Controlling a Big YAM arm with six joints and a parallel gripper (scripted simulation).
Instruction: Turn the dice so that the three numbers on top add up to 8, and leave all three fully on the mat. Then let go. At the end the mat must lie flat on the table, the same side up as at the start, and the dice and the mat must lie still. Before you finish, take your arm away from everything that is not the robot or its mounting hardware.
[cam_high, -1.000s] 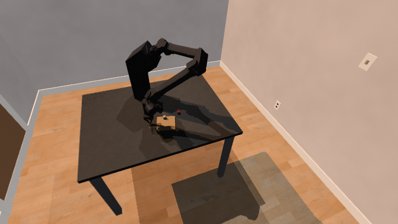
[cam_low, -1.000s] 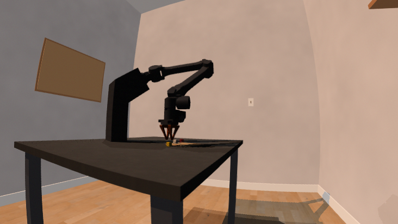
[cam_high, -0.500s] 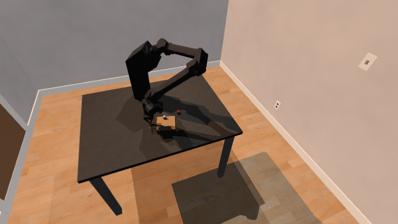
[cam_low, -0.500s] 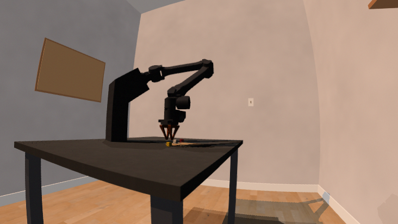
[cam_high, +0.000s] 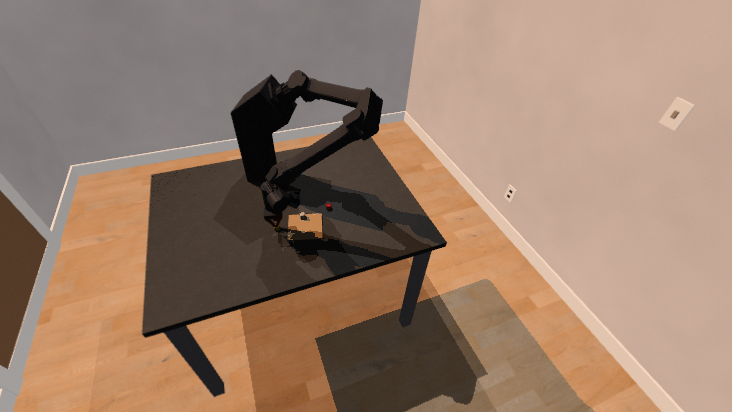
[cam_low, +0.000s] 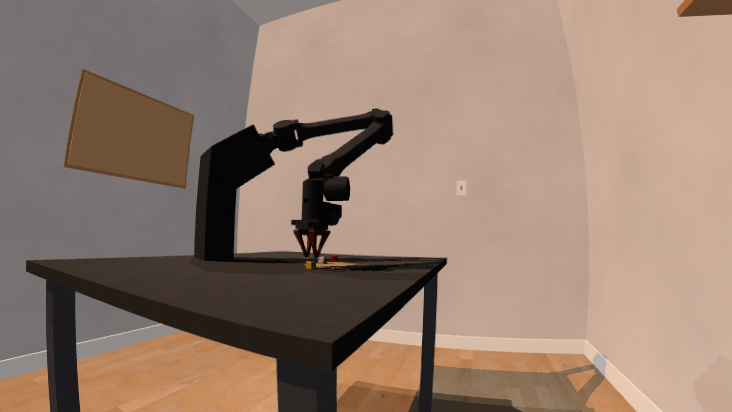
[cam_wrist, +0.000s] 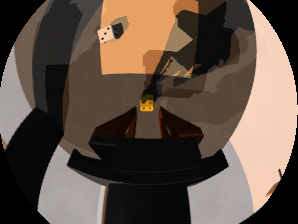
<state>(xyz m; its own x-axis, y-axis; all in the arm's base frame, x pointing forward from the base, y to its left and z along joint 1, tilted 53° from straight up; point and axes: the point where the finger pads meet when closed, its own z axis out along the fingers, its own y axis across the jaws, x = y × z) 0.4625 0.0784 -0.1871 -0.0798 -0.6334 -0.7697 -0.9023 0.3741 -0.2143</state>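
Now: hand 3 cm above the yellow die. Round my hand: tan mat (12 cm to the left, 4 cm below, 1 cm ahead); then red die (23 cm to the left, 8 cm behind, 3 cm below); then white die (11 cm to the left, 4 cm behind, 3 cm below).
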